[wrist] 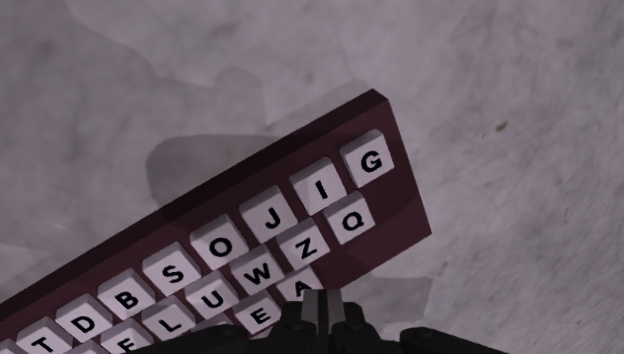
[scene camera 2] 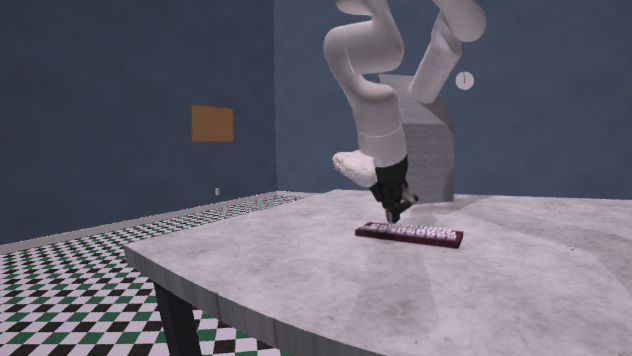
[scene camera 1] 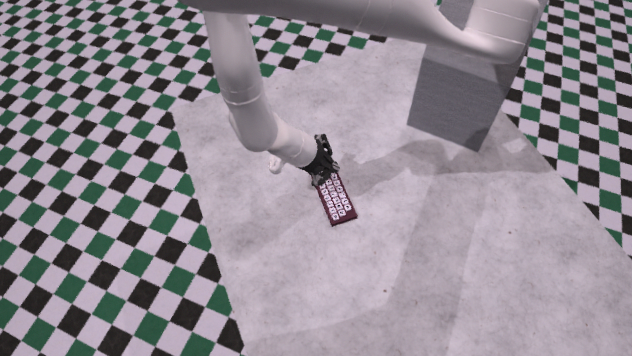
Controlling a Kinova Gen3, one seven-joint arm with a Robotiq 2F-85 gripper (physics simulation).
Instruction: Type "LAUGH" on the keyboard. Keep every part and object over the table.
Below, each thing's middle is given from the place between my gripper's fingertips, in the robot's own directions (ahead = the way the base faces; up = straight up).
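Key (wrist: pixel 292 286): my hand 10 mm above it, 10 mm to the right of it, 10 mm short of it.
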